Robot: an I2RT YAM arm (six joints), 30 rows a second.
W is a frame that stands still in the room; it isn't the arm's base.
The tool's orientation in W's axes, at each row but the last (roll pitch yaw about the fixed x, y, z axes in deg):
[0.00, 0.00, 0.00]
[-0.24, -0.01, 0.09]
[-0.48, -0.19, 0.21]
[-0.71, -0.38, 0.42]
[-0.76, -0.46, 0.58]
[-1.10, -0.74, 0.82]
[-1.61, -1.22, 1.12]
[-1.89, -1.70, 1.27]
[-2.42, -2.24, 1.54]
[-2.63, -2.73, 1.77]
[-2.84, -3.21, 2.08]
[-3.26, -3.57, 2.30]
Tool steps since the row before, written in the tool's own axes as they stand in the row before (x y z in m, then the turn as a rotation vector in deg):
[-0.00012, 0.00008, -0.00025, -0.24, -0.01, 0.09]
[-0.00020, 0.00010, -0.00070, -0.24, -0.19, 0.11]
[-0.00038, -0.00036, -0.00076, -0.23, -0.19, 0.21]
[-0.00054, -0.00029, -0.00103, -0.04, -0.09, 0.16]
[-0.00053, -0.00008, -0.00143, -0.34, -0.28, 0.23]
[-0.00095, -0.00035, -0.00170, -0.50, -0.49, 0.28]
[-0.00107, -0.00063, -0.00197, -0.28, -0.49, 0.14]
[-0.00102, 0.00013, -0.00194, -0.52, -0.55, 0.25]
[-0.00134, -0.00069, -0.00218, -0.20, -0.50, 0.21]
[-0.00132, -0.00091, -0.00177, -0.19, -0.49, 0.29]
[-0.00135, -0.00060, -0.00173, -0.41, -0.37, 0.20]
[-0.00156, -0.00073, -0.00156, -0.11, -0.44, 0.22]
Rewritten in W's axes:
[-0.00012, 0.00008, -0.00025, -0.24, -0.01, 0.09]
[-0.00020, 0.00010, -0.00070, -0.24, -0.19, 0.11]
[-0.00038, -0.00037, -0.00076, -0.23, -0.19, 0.21]
[-0.00053, -0.00031, -0.00103, -0.04, -0.09, 0.16]
[-0.00052, -0.00010, -0.00143, -0.34, -0.28, 0.23]
[-0.00092, -0.00040, -0.00171, -0.50, -0.49, 0.28]
[-0.00101, -0.00071, -0.00197, -0.27, -0.49, 0.15]
[-0.00096, 0.00004, -0.00197, -0.52, -0.55, 0.25]
[-0.00123, -0.00081, -0.00220, -0.20, -0.50, 0.22]
[-0.00121, -0.00103, -0.00179, -0.19, -0.48, 0.30]
[-0.00123, -0.00073, -0.00177, -0.41, -0.37, 0.19]
[-0.00143, -0.00088, -0.00161, -0.11, -0.43, 0.24]

